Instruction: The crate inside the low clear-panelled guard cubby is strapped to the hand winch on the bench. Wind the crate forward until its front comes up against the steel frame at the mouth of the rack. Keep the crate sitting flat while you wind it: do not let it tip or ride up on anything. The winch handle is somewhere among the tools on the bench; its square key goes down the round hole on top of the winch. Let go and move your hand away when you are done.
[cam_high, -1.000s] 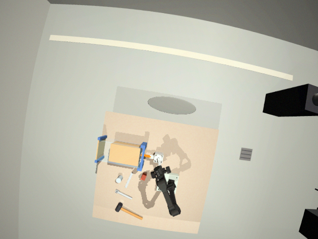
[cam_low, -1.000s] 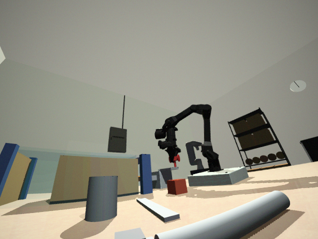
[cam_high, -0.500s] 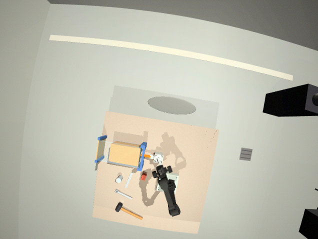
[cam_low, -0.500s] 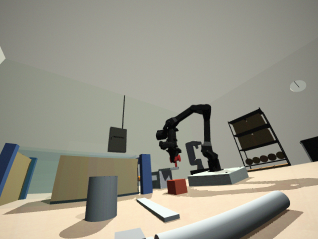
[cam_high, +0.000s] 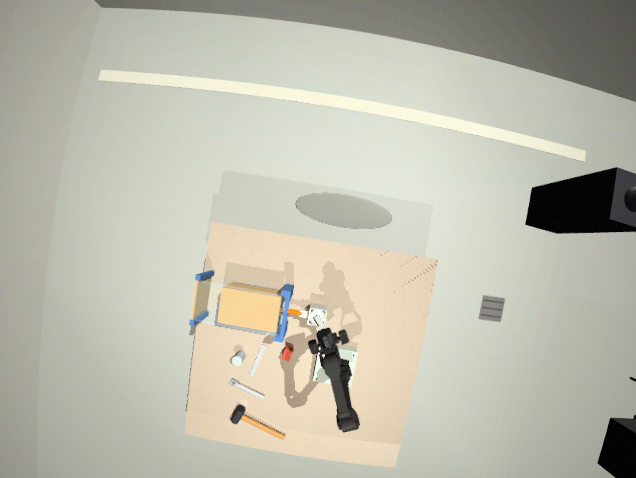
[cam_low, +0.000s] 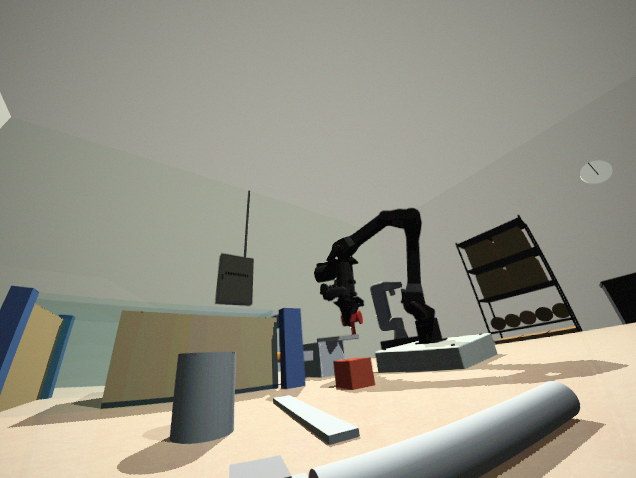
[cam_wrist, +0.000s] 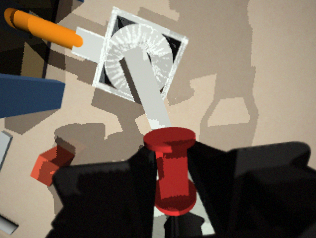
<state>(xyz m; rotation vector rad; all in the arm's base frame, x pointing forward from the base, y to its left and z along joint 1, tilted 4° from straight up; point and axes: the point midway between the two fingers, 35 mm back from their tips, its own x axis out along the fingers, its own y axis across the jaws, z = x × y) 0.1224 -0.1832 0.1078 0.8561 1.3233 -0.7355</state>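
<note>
My gripper tip is now 2 cm short of the winch crank handle, 2 cm to the left of it and 2 cm above it. From my gripper tip the other things lie so: winch: 5 cm ahead, 7 cm to the right, 10 cm below; blue frame: 22 cm ahead, 5 cm to the right, 2 cm below; red knob: 1 cm behind, 1 cm to the left, 1 cm above.
</note>
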